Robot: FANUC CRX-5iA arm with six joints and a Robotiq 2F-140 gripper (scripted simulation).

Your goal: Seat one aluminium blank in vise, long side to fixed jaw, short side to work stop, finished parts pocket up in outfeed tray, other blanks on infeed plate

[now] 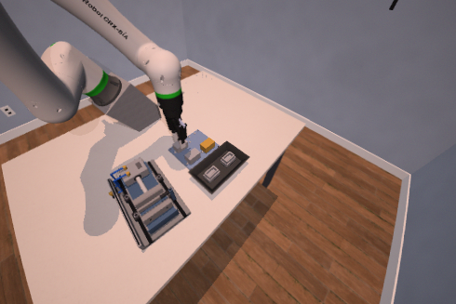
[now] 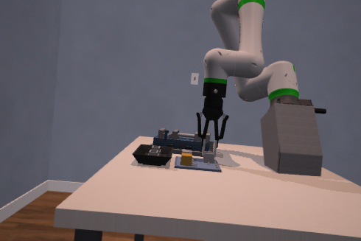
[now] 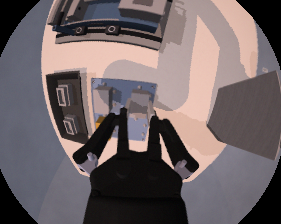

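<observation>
The brass blank is 10 cm ahead of my hand, 8 cm to the left of it and 4 cm below it. The rest, counted from my hand: vise: 25 cm to the right, 9 cm ahead, 2 cm below.
</observation>
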